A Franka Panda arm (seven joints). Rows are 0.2 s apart.
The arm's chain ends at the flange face. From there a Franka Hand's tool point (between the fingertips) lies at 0.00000 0.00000 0.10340 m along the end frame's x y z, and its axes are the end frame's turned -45 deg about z.
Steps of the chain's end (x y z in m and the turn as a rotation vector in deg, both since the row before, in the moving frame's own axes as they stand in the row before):
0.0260 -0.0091 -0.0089 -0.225 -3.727 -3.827
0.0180 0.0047 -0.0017 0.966 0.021 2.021
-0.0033 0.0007 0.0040 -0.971 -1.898 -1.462
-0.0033 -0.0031 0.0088 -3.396 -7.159 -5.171
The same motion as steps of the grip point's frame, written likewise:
0.0196 0.0077 -0.0091 2.476 -2.794 -3.827
0.0107 0.0149 -0.0017 0.668 0.698 2.021
-0.0065 -0.0030 0.0039 0.655 -2.029 -1.462
-0.0138 -0.0087 0.0078 2.661 -7.464 -5.171

